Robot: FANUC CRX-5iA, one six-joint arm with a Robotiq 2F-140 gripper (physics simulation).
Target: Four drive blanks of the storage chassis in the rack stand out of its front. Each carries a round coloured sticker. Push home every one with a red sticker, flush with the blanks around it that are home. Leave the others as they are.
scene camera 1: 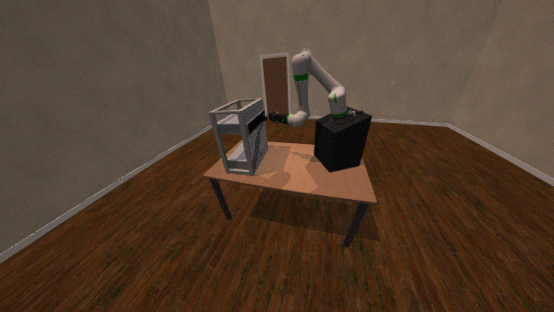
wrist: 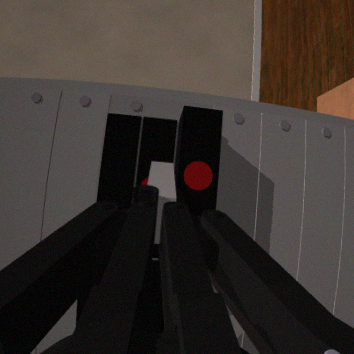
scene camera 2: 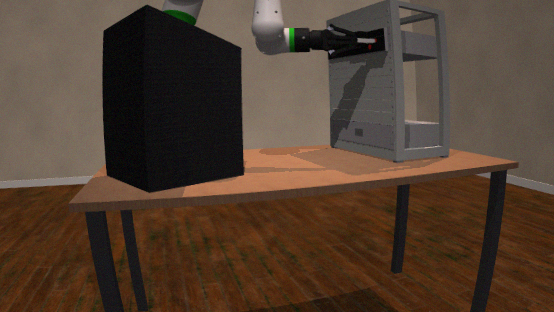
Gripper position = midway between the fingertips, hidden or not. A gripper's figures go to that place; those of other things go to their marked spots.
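There's a grey rack [wrist: 274, 170] that's 0.25 m from the lens, and my gripper [wrist: 160, 179] is 0.21 m from the lens.
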